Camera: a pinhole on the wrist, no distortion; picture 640 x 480 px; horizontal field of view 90.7 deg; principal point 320.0 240.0 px. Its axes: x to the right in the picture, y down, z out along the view. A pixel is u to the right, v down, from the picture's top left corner.
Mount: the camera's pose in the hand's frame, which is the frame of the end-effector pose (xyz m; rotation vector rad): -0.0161 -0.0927 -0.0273 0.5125 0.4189 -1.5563
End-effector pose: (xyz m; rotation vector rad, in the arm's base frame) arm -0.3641 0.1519 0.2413 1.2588 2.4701 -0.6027
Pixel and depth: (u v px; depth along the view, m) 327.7 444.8 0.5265
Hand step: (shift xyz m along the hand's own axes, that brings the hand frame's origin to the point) 0.2890 -0.4137 0.4172
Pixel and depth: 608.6 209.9 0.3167
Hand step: -0.0722 -0.5071 0.0723
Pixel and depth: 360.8 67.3 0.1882
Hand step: -0.1316 -0.2122 0.1104
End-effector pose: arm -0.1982 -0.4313 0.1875 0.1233 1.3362 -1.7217
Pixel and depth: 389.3 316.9 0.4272
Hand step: 0.0576 -0.4133 0.2790
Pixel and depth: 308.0 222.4 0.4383
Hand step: -0.0693 -0.3214 0.3440
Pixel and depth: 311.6 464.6 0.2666
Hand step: 0.1553 -0.2448 0.2061
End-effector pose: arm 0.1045 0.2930 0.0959 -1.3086 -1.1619 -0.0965
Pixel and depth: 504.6 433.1 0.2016
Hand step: 0.0913 -0.3088 0.0796
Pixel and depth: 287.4 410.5 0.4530
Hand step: 0.1984 -0.3184 0.3852
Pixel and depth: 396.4 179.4 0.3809
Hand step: -0.1159 -0.3771 0.2335
